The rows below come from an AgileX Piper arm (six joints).
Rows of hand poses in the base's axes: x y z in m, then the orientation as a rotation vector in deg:
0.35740, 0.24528, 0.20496, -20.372, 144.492, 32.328
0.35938, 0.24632, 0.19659, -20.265, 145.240, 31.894
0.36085, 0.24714, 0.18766, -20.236, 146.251, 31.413
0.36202, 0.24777, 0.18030, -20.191, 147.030, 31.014
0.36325, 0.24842, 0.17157, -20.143, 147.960, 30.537
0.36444, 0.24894, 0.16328, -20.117, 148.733, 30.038
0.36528, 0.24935, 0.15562, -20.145, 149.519, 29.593
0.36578, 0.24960, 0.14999, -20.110, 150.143, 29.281
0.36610, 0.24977, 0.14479, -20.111, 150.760, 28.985
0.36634, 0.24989, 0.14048, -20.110, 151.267, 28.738
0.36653, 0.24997, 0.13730, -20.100, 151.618, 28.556
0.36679, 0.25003, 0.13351, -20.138, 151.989, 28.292
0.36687, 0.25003, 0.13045, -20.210, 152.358, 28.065
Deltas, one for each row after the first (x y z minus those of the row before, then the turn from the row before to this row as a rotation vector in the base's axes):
0.00198, 0.00104, -0.00837, -0.461, 0.599, -0.123
0.00147, 0.00082, -0.00893, -0.573, 0.835, -0.058
0.00117, 0.00063, -0.00736, -0.454, 0.639, -0.065
0.00123, 0.00065, -0.00873, -0.541, 0.765, -0.072
0.00119, 0.00052, -0.00829, -0.518, 0.611, -0.069
0.00084, 0.00041, -0.00766, -0.493, 0.638, -0.018
0.00050, 0.00025, -0.00563, -0.352, 0.520, -0.046
0.00032, 0.00017, -0.00520, -0.345, 0.517, -0.017
0.00024, 0.00012, -0.00431, -0.285, 0.425, -0.015
0.00019, 0.00008, -0.00318, -0.202, 0.292, -0.019
0.00026, 0.00006, -0.00379, -0.269, 0.291, 0.002
0.00008, 0.00000, -0.00306, -0.249, 0.297, 0.032

